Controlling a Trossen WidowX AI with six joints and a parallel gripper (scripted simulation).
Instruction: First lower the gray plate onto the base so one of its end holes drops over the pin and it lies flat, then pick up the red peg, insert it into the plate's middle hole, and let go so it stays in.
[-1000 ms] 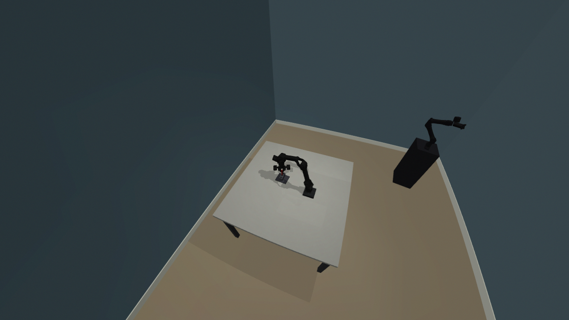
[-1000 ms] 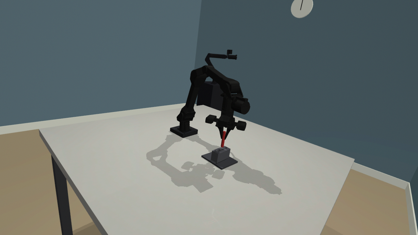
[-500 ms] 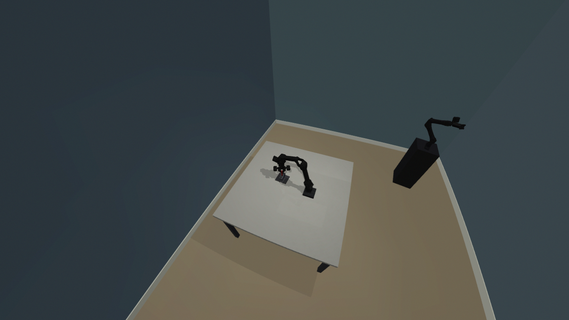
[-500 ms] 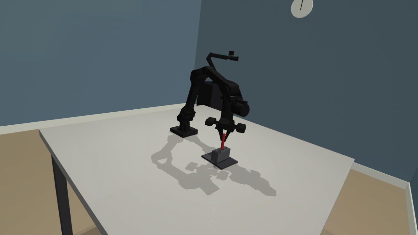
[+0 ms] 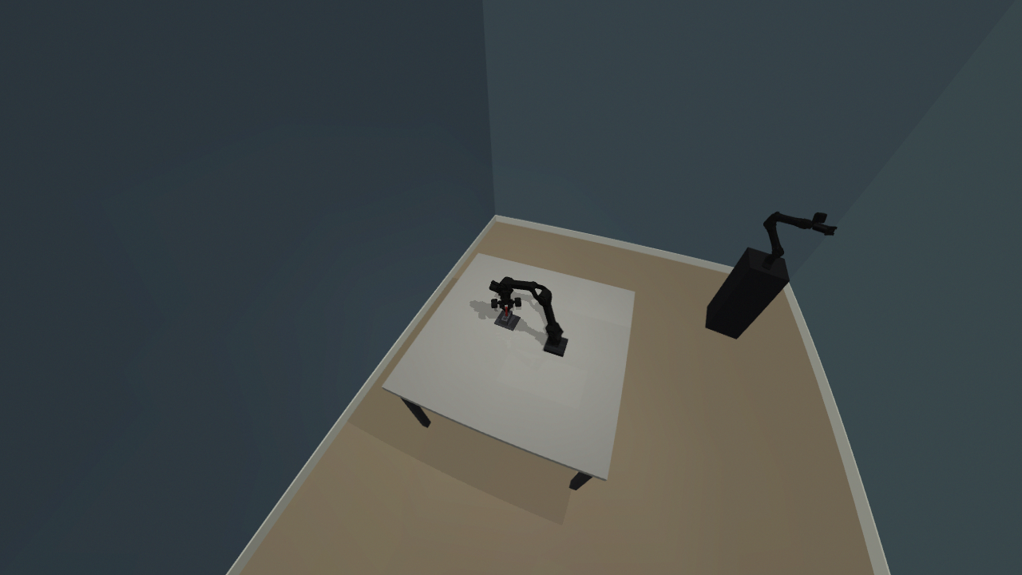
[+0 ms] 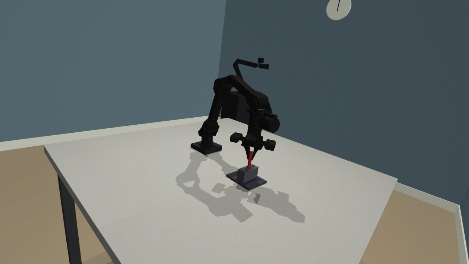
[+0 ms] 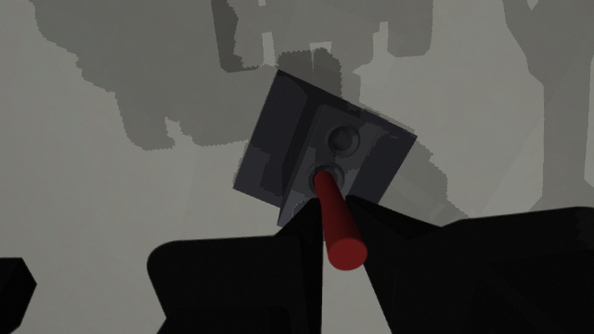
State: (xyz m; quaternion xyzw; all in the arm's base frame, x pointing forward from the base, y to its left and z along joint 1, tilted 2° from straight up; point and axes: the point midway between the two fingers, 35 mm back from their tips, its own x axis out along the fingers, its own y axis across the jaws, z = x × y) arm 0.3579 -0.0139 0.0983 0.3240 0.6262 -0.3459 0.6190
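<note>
The red peg lies right at my gripper tip. The rest, counted from my gripper tip: gray plate (5 cm below); dark base (9 cm below, 2 cm to the left).
</note>
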